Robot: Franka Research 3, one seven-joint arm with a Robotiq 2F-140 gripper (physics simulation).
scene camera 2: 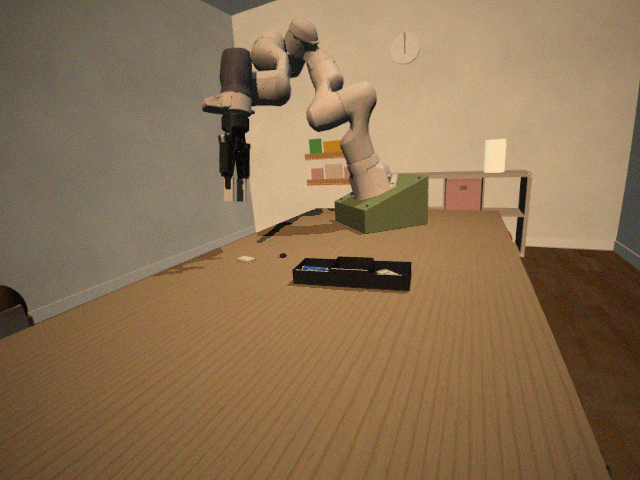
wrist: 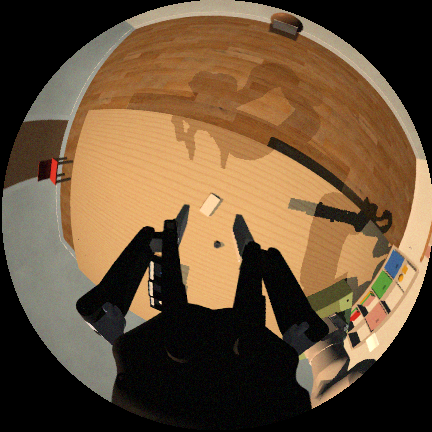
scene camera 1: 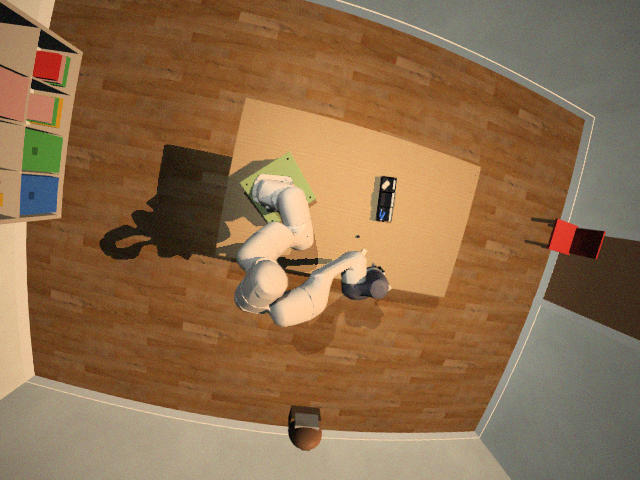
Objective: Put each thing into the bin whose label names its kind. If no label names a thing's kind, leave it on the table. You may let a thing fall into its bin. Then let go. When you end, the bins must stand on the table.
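The joined black bins (scene camera 1: 386,200) (scene camera 2: 351,280) (wrist: 158,280) stand on the table, with white labels (wrist: 152,270) too small to read. Blue cylinders (scene camera 1: 382,213) (scene camera 2: 315,268) lie in one end compartment, a white domino (scene camera 1: 385,183) (scene camera 2: 387,272) in the other. I cannot tell what the middle one holds. A small cream block (scene camera 1: 363,252) (scene camera 2: 246,258) (wrist: 211,204) and a small dark thing (scene camera 1: 357,236) (scene camera 2: 282,255) (wrist: 218,244) lie apart on the table. My gripper (scene camera 2: 234,192) (wrist: 210,218) is partly open, empty and high above the table, near the block's side; the arm hides it in scene camera 1.
The green arm base (scene camera 1: 290,166) (scene camera 2: 395,209) (wrist: 330,298) stands at one end of the table (scene camera 1: 423,165) (scene camera 2: 320,372) (wrist: 115,165). A red chair (scene camera 1: 562,236) (wrist: 54,171) and a shelf unit (scene camera 2: 526,206) stand off the table.
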